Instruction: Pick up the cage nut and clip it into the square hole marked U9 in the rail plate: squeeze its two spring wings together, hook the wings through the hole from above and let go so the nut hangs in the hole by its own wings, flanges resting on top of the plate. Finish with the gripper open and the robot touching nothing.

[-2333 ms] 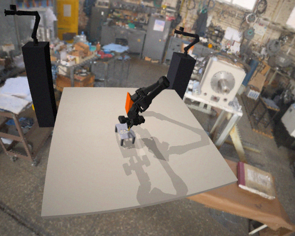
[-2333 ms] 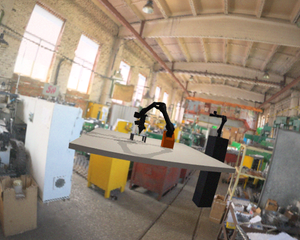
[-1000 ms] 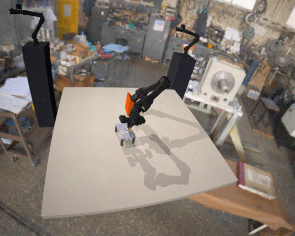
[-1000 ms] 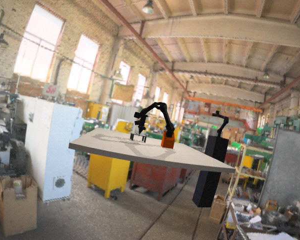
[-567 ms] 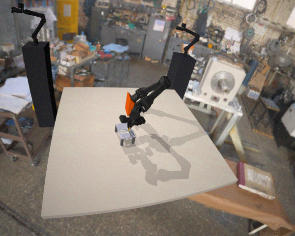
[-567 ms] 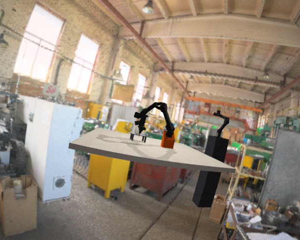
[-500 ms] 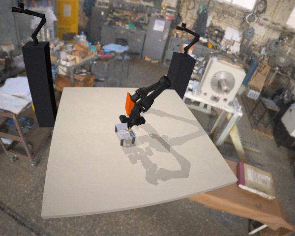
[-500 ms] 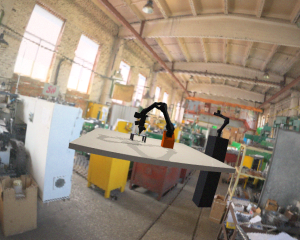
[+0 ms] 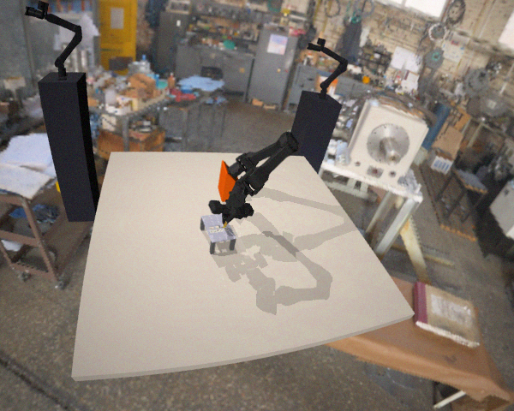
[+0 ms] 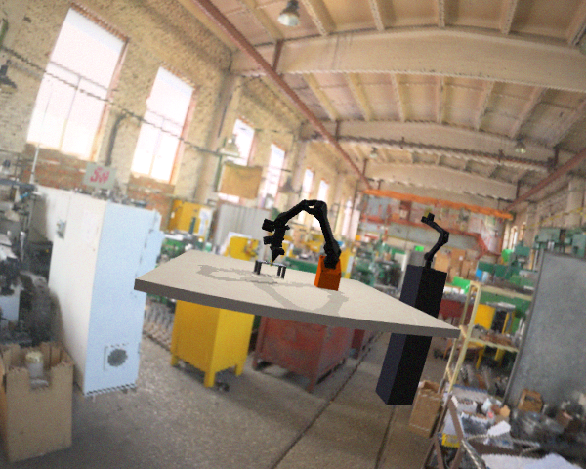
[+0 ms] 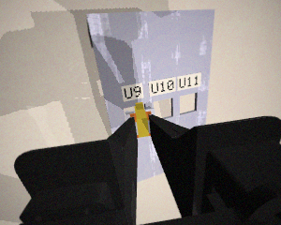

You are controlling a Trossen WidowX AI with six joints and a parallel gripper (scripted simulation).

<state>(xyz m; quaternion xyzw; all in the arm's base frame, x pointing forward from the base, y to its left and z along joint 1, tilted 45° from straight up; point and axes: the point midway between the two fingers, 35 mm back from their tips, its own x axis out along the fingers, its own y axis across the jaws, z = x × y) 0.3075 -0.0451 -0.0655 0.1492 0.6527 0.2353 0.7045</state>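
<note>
My gripper tip is 10 mm above the orange cage nut.
</note>
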